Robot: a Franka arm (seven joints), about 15 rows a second.
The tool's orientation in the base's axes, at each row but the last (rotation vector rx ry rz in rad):
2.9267 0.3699 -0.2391
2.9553 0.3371 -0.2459
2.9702 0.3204 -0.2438
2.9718 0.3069 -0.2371
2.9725 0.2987 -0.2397
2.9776 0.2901 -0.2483
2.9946 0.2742 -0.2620
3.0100 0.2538 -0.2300
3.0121 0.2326 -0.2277
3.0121 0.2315 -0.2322
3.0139 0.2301 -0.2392
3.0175 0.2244 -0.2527
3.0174 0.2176 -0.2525
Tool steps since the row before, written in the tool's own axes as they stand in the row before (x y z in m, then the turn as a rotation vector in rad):
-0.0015 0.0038 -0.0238 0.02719 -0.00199 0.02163
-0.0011 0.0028 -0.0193 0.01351 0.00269 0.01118
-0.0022 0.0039 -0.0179 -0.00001 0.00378 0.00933
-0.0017 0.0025 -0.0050 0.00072 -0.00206 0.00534
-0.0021 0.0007 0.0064 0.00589 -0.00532 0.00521
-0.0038 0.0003 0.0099 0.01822 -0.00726 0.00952
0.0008 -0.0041 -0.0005 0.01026 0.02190 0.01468
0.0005 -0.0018 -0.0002 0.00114 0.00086 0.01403
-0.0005 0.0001 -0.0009 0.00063 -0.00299 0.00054
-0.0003 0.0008 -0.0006 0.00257 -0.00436 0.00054
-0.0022 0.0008 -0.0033 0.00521 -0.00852 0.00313
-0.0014 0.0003 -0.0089 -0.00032 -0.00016 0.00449
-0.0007 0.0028 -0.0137 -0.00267 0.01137 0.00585
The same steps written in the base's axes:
0.0028 0.0008 0.0240 0.02254 0.00386 -0.02623
0.0024 0.0004 0.0194 0.01200 -0.00170 -0.01295
0.0013 -0.0013 0.0184 -0.00052 -0.00515 -0.00864
-0.0004 -0.0020 0.0055 -0.00050 0.00128 -0.00560
-0.0028 -0.0021 -0.0058 0.00384 0.00542 -0.00678
-0.0051 -0.0025 -0.0090 0.01474 0.00886 -0.01340
0.0001 0.0042 -0.0001 0.01175 -0.02166 -0.01390
0.0002 0.0019 -0.0001 -0.00072 -0.00240 -0.01388
-0.0003 -0.0001 0.0010 0.00006 0.00296 -0.00093
-0.0001 -0.0008 0.0007 0.00174 0.00458 -0.00137
-0.0015 -0.0007 0.0037 0.00327 0.00873 -0.00475
0.0001 0.0006 0.0090 -0.00104 -0.00041 -0.00436
0.0019 -0.0012 0.0138 -0.00181 -0.01223 -0.00422

